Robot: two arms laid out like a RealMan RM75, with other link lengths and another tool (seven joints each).
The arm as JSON. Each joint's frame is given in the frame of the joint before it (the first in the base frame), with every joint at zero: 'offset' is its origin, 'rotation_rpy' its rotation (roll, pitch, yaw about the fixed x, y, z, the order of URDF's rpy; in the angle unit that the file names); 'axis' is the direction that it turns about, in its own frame. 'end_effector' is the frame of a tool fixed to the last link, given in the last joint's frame.
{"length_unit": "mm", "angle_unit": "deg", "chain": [
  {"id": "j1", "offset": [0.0, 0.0, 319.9], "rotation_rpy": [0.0, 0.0, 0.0], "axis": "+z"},
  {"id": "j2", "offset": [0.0, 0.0, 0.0], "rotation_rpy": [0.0, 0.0, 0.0], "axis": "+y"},
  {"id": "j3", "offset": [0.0, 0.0, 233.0], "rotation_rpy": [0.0, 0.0, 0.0], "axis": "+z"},
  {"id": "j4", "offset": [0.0, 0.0, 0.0], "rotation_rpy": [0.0, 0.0, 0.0], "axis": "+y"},
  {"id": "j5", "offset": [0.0, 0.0, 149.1], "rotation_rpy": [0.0, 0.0, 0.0], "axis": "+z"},
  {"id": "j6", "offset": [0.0, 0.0, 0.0], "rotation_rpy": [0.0, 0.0, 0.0], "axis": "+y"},
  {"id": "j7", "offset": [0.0, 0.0, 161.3], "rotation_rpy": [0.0, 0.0, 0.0], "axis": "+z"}
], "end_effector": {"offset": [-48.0, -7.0, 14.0], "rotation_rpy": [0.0, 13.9, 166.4]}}
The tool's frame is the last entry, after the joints.
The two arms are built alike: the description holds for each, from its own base.
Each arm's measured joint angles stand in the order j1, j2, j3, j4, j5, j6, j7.
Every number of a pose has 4 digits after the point. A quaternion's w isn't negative.
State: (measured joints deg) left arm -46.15 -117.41 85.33 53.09 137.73 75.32 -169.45; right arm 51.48 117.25 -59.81 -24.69 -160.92 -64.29 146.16
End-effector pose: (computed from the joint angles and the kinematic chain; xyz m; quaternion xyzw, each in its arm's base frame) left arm -0.2055 0.2735 0.0229 0.6239 -0.7513 -0.0872 0.1968; right arm 0.2506 0.3638 0.0281 0.3667 0.8975 0.2072 0.1305
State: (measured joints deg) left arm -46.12 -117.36 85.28 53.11 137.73 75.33 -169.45; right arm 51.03 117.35 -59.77 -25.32 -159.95 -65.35 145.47
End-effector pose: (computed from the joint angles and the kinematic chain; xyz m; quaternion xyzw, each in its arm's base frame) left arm -0.2057 0.2737 0.0233 0.6243 -0.7510 -0.0875 0.1965; right arm 0.2490 0.3609 0.0264 0.3693 0.8993 0.1985 0.1246
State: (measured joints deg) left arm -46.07 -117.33 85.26 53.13 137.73 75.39 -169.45; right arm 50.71 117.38 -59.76 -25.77 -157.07 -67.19 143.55
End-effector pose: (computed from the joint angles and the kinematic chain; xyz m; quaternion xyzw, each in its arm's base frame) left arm -0.2061 0.2735 0.0235 0.6247 -0.7506 -0.0874 0.1967; right arm 0.2420 0.3565 0.0218 0.3714 0.9050 0.1779 0.1069
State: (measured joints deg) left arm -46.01 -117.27 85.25 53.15 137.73 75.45 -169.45; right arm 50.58 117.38 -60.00 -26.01 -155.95 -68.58 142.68
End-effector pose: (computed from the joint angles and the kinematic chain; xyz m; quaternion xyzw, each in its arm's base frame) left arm -0.2065 0.2734 0.0239 0.6251 -0.7502 -0.0876 0.1970; right arm 0.2391 0.3527 0.0194 0.3715 0.9080 0.1643 0.1028
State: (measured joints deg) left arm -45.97 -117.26 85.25 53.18 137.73 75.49 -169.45; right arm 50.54 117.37 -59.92 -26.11 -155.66 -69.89 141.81
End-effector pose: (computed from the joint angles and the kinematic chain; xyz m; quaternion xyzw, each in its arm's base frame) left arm -0.2067 0.2732 0.0240 0.6253 -0.7500 -0.0875 0.1972; right arm 0.2377 0.3490 0.0180 0.3701 0.9106 0.1520 0.1032
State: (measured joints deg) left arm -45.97 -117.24 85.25 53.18 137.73 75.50 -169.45; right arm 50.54 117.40 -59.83 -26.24 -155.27 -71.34 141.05
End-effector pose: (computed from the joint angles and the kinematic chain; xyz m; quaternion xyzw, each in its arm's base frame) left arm -0.2068 0.2732 0.0242 0.6253 -0.7499 -0.0876 0.1973; right arm 0.2356 0.3451 0.0162 0.3697 0.9130 0.1387 0.1025
